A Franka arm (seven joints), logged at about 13 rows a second.
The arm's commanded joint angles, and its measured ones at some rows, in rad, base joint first. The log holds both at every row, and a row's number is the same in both.
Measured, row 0:
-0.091, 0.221, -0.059, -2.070, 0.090, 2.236, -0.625
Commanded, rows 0 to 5:
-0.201, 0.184, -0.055, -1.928, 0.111, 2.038, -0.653
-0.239, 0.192, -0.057, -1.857, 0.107, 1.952, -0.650
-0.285, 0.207, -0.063, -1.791, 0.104, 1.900, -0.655
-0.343, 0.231, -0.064, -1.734, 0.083, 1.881, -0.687
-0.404, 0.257, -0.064, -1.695, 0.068, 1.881, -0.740
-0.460, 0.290, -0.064, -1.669, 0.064, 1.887, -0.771
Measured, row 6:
-0.364, 0.201, -0.076, -1.762, 0.075, 1.909, -0.706
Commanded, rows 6 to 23:
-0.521, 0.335, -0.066, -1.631, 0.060, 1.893, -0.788
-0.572, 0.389, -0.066, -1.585, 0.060, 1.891, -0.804
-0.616, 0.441, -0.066, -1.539, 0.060, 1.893, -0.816
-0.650, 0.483, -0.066, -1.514, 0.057, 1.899, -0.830
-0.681, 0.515, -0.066, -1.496, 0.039, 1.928, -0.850
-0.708, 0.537, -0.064, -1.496, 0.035, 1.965, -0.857
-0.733, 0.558, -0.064, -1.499, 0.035, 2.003, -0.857
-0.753, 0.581, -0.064, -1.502, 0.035, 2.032, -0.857
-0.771, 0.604, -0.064, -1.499, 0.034, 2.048, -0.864
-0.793, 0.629, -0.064, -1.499, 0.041, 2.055, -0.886
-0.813, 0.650, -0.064, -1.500, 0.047, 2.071, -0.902
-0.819, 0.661, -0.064, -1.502, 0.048, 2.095, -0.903
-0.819, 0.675, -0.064, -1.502, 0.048, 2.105, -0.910
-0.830, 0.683, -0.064, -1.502, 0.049, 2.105, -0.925
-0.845, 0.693, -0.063, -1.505, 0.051, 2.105, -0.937
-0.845, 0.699, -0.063, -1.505, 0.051, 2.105, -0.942
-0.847, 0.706, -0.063, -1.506, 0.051, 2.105, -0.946
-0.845, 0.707, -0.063, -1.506, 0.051, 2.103, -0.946
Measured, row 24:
-0.828, 0.691, -0.079, -1.533, 0.047, 2.108, -0.922
